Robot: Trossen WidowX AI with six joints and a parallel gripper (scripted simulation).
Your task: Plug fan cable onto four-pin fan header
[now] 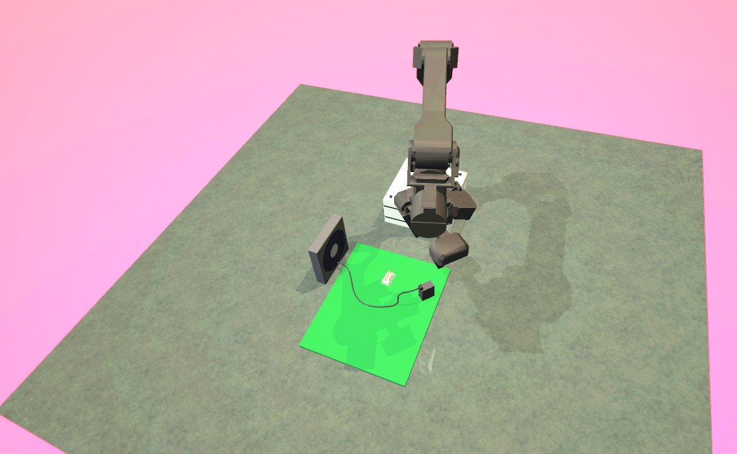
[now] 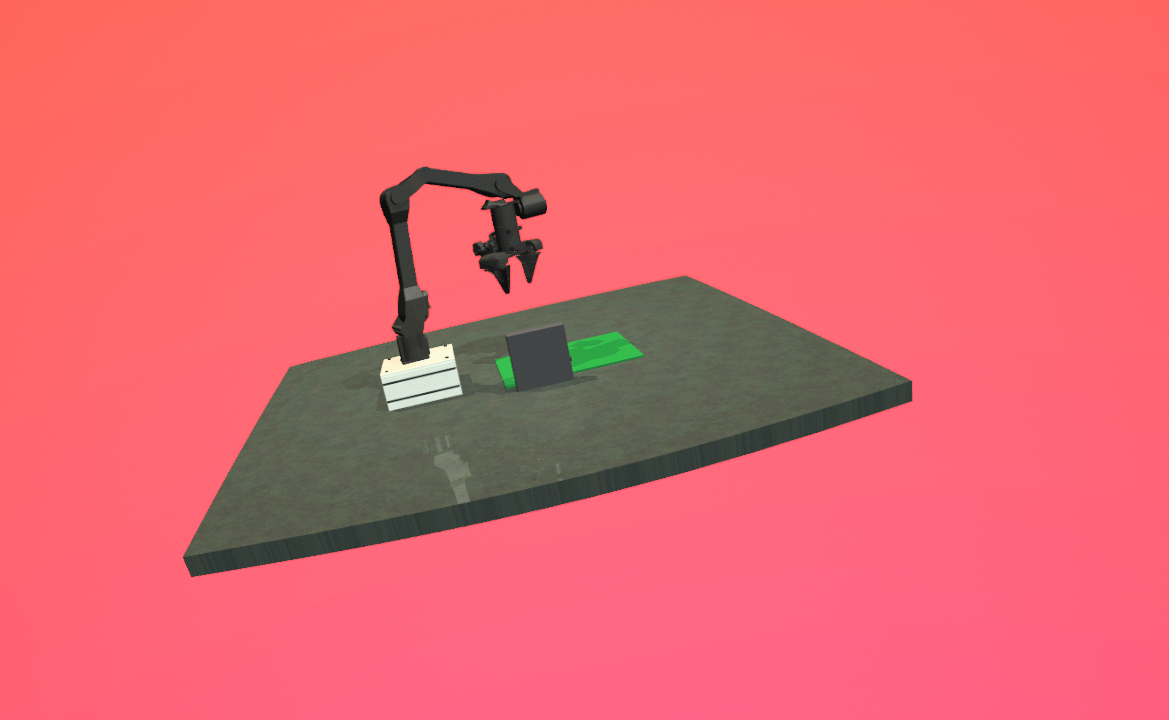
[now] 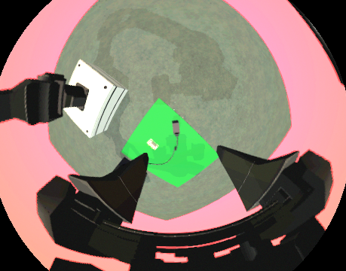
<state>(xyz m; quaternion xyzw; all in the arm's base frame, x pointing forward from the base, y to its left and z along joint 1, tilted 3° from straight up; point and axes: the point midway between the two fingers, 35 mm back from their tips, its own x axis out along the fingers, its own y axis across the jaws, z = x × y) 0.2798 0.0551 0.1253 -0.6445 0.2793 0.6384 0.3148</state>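
Now: gripper tip 14 cm above the fan cable plug. Also, from my gripper tip: fan 4 cm behind, 24 cm to the right, 10 cm below; green board 5 cm ahead, 10 cm to the right, 18 cm below.
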